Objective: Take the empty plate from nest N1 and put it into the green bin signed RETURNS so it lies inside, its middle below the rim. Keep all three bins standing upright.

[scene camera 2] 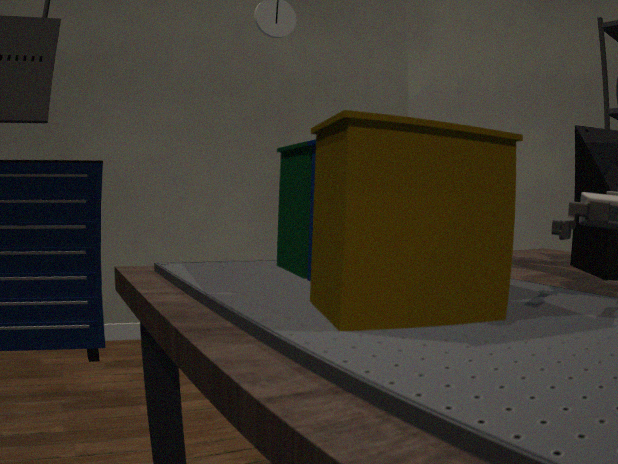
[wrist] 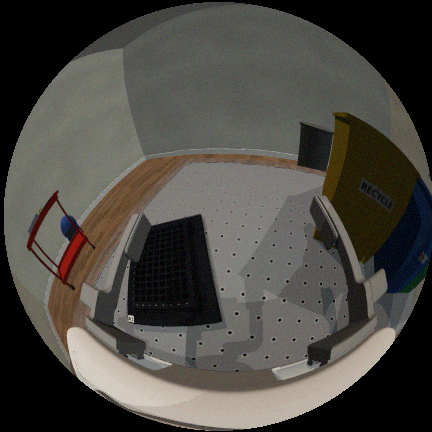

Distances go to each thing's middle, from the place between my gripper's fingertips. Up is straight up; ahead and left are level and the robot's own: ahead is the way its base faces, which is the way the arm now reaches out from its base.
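The yellow bin (scene camera 2: pixel 413 223) has my gripper 110 mm short of it and 200 mm to the left of it. As for the green bin (scene camera 2: pixel 296 160), that's 450 mm to the right of my hand.
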